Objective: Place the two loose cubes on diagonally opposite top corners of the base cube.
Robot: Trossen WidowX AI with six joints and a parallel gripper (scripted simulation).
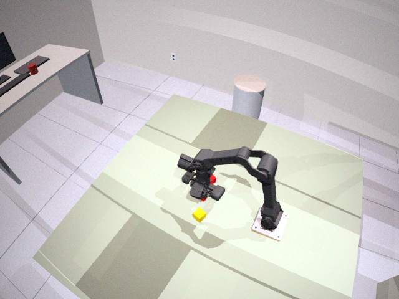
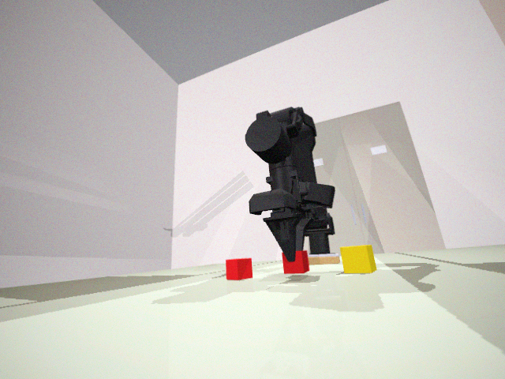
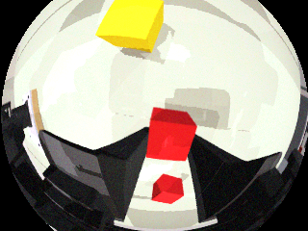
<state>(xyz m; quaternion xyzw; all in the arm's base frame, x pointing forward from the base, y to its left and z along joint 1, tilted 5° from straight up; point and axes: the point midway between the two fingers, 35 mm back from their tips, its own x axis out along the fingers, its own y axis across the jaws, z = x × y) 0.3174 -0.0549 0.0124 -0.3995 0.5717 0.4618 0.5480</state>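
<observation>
Right now the yellow cube is 10 cm to the left of my gripper tip and 2 cm behind it.
</observation>
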